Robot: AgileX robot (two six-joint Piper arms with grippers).
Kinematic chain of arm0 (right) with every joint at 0, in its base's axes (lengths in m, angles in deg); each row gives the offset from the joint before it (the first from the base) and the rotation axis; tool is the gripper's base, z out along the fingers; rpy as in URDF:
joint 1: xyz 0 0 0.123 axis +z
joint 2: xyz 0 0 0 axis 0.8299 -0.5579 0
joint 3: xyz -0.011 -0.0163 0.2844 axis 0.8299 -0.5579 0
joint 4: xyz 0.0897 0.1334 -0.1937 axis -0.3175 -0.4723 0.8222
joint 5: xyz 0 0 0 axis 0.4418 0.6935 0.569
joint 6: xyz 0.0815 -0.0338 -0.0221 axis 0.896 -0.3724 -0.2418
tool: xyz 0 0 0 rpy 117.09 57.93 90.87
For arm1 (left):
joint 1: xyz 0 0 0.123 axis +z
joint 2: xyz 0 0 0 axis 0.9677 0.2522 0
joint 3: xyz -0.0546 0.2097 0.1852 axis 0.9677 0.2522 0
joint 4: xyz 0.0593 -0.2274 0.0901 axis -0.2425 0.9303 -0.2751
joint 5: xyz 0 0 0 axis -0.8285 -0.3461 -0.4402
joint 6: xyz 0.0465 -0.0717 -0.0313 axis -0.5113 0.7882 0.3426
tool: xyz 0 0 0 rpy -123.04 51.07 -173.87
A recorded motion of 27 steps. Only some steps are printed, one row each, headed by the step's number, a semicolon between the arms.
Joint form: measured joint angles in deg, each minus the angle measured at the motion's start. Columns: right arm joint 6, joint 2, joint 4, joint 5, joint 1, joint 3; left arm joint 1, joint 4, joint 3, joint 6, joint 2, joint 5.
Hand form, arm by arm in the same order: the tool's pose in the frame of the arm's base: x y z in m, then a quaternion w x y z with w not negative. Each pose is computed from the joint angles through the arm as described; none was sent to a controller.
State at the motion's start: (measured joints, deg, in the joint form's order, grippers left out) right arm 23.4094 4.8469 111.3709 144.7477 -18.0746 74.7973; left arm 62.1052 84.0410 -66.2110 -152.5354 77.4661 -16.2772
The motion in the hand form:
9: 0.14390 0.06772 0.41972 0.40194 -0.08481 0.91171 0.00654; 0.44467 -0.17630 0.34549 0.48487 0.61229 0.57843 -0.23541
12: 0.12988 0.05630 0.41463 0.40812 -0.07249 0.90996 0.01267; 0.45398 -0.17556 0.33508 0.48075 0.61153 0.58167 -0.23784
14: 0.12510 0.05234 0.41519 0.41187 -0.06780 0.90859 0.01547; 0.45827 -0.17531 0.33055 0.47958 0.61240 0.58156 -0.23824
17: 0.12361 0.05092 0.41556 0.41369 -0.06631 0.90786 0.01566; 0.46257 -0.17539 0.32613 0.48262 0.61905 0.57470 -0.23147
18: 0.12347 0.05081 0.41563 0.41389 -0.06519 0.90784 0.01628; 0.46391 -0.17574 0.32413 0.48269 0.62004 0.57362 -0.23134
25: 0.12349 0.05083 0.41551 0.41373 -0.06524 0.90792 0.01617; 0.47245 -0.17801 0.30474 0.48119 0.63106 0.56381 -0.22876
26: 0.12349 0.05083 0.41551 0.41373 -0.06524 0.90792 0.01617; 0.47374 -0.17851 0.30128 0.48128 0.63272 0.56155 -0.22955
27: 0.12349 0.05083 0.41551 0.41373 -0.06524 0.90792 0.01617; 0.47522 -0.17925 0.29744 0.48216 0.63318 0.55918 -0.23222
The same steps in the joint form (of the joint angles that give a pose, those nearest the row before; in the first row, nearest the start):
9: 11.10 18.45 2.04 -3.88 0.00 -23.15; 0.22 3.04 -11.83 -1.87 11.95 -8.21
12: 12.38 22.41 2.29 -3.77 0.00 -26.21; 0.58 3.04 -13.75 -1.87 14.34 -8.60
14: 12.70 23.63 2.37 -3.48 0.00 -26.62; 0.74 3.04 -14.84 -2.02 15.52 -8.85
17: 12.79 24.02 2.50 -3.38 0.00 -26.72; 0.83 3.04 -15.83 -3.54 16.63 -8.75
18: 12.92 24.05 2.50 -3.38 0.00 -26.72; 0.83 3.12 -16.08 -3.83 17.02 -8.75
25: 12.93 24.05 2.51 -3.38 0.00 -26.74; 0.83 3.91 -16.31 -7.48 19.53 -8.42
26: 12.93 24.05 2.51 -3.38 0.00 -26.74; 0.83 4.22 -16.31 -8.19 19.97 -8.42
27: 12.93 24.05 2.51 -3.38 0.00 -26.74; 0.83 4.80 -16.31 -8.93 20.49 -8.42

